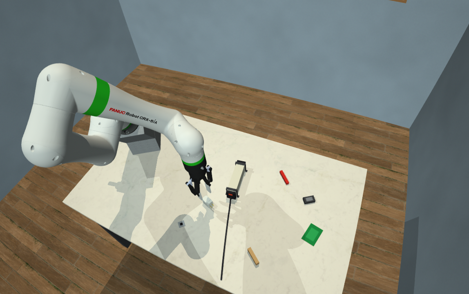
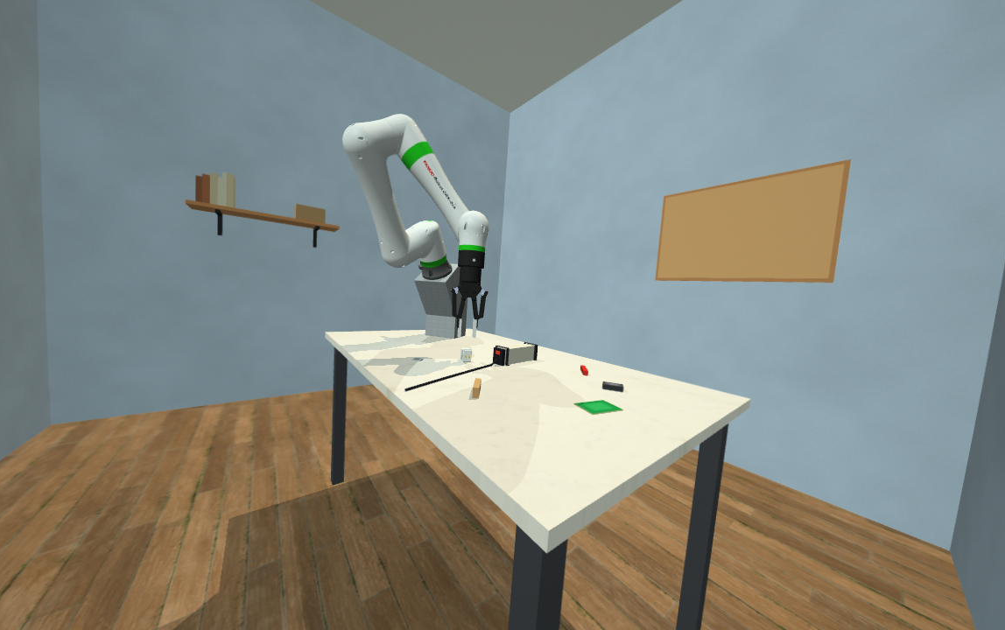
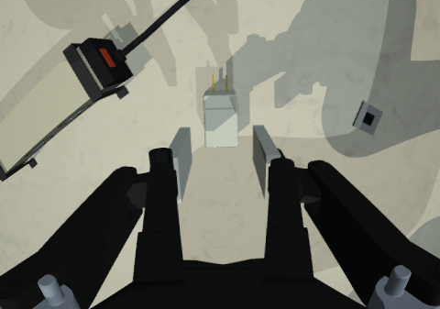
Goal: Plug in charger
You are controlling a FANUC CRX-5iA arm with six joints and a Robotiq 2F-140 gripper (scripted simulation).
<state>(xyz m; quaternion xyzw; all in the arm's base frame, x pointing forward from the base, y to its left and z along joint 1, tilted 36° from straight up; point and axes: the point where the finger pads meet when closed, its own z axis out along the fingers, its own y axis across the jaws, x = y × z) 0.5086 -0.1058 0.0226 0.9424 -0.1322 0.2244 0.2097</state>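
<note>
Now: the white charger 9 cm below my hand and 1 cm ahead of it. Round my hand: grey square tile: 15 cm to the right, 11 cm below, 6 cm behind.
</note>
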